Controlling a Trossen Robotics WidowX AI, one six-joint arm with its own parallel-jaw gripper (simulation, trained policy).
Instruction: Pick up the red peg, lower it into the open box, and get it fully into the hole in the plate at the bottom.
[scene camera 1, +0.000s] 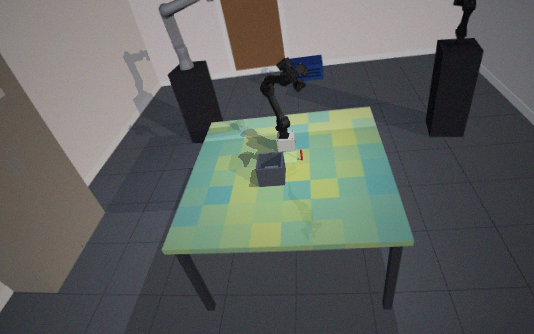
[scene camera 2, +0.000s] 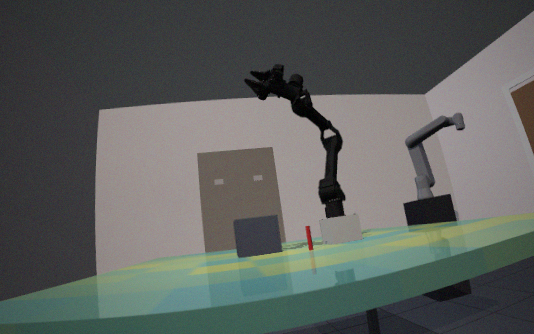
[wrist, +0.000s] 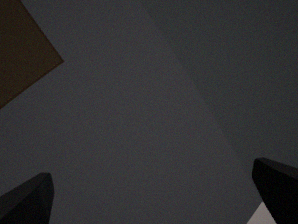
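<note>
I see a dark box (scene camera 2: 257, 236), and I find the dark box (scene camera 1: 275, 176) again in scene camera 1, but the dark box is out of frame in the wrist view. My gripper (scene camera 2: 247, 75) is here too, and the wrist view shows my gripper (wrist: 157, 177) as well.
</note>
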